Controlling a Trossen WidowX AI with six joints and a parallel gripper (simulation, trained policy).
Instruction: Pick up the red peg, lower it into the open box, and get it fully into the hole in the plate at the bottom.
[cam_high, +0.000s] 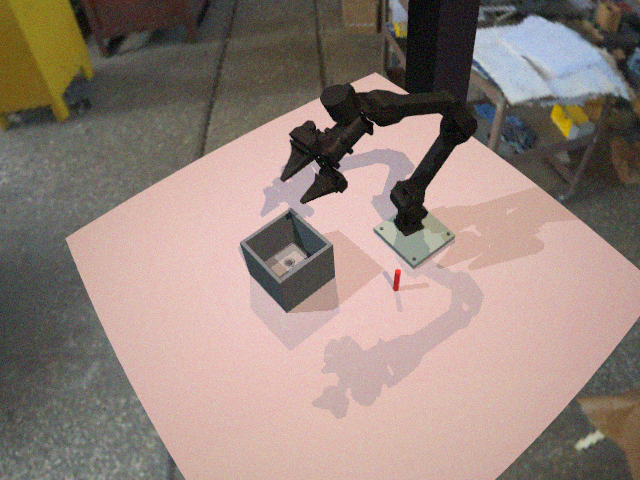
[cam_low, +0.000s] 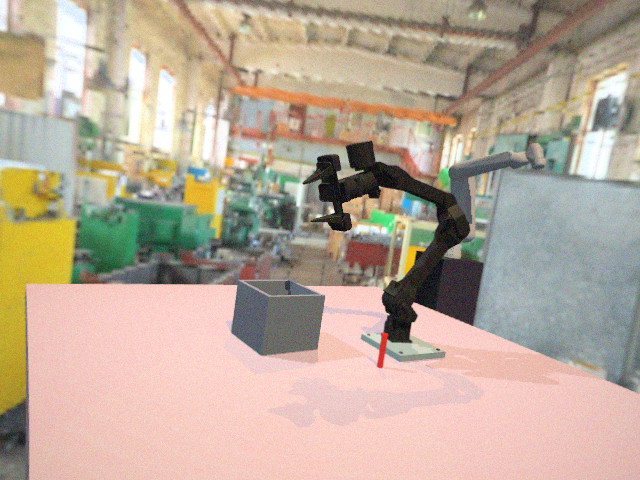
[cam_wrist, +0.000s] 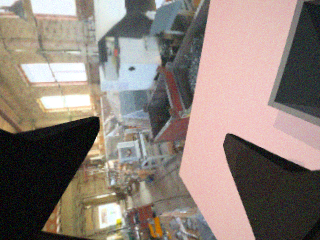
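Right now the red peg is 200 mm behind my gripper tip, 110 mm to the left of it and 320 mm below it.
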